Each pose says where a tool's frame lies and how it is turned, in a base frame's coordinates. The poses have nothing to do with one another.
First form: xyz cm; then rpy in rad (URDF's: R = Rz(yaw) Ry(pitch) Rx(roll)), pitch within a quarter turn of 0, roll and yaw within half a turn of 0.
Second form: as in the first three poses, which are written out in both.
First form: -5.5, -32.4, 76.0, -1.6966, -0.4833, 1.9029
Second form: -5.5, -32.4, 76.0, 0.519, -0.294, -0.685, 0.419
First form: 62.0, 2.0, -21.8, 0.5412, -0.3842, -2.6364
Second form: 62.0, 2.0, -21.8, 0.286, -0.113, -0.300, -0.903
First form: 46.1, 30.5, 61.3, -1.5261, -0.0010, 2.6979
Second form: 46.1, 30.5, 61.3, 0.159, -0.152, -0.674, 0.705
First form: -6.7, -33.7, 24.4, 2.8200, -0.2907, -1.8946
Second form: -6.7, -33.7, 24.4, 0.209, 0.551, -0.806, -0.045
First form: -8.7, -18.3, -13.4, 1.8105, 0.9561, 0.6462
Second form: -8.7, -18.3, -13.4, 0.635, 0.572, 0.491, -0.169
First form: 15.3, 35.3, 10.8, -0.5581, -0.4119, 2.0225
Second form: 15.3, 35.3, 10.8, 0.547, 0.023, -0.333, 0.768
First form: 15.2, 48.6, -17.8, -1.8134, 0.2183, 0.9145
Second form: 15.2, 48.6, -17.8, 0.512, -0.732, -0.285, 0.347
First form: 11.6, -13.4, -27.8, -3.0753, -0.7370, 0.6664
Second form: 11.6, -13.4, -27.8, 0.147, -0.877, -0.316, -0.330
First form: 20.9, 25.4, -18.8, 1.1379, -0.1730, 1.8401
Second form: 20.9, 25.4, -18.8, 0.471, 0.383, 0.383, 0.696
